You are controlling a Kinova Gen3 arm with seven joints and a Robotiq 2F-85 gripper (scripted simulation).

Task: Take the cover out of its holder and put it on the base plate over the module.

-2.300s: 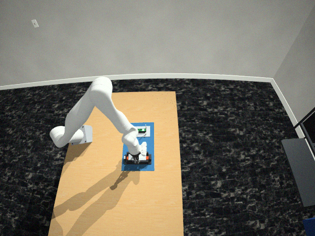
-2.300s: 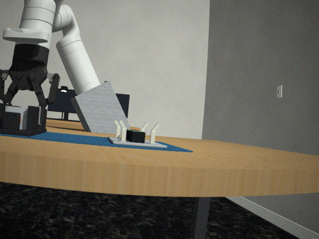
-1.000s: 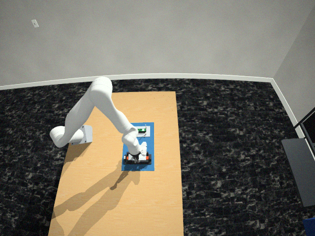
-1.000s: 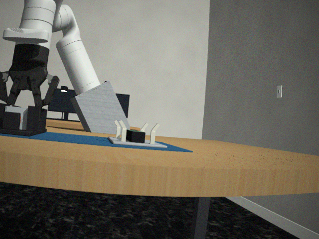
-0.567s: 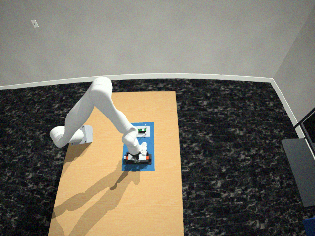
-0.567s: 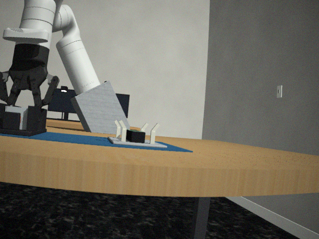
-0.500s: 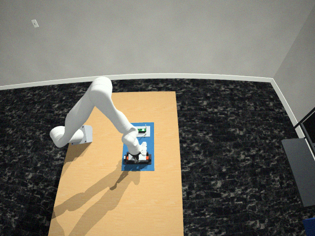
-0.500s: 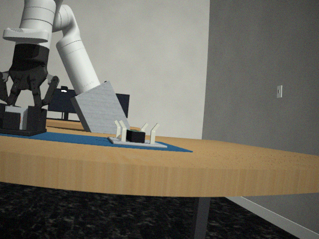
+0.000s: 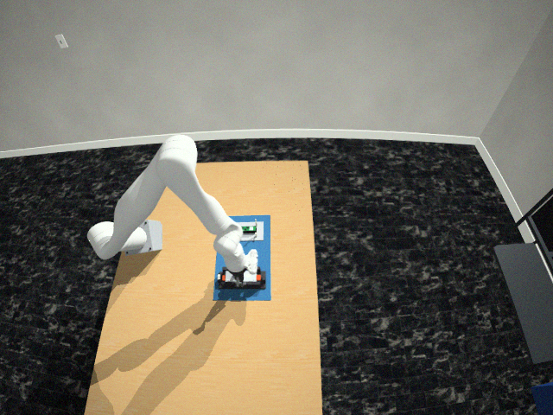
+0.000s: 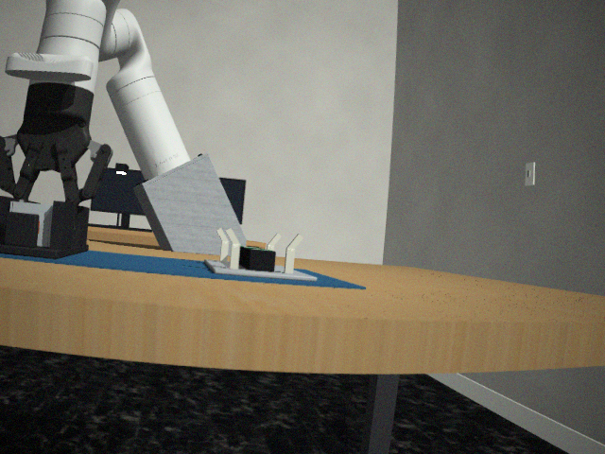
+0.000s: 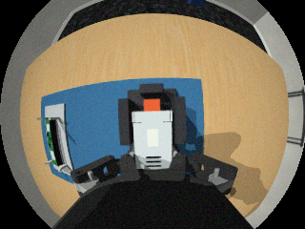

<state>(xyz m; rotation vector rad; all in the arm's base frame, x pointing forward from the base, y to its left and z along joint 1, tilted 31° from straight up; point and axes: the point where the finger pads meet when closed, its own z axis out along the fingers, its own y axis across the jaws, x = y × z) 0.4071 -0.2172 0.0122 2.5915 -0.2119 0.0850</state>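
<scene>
Right now the cover is right at my hand.
</scene>
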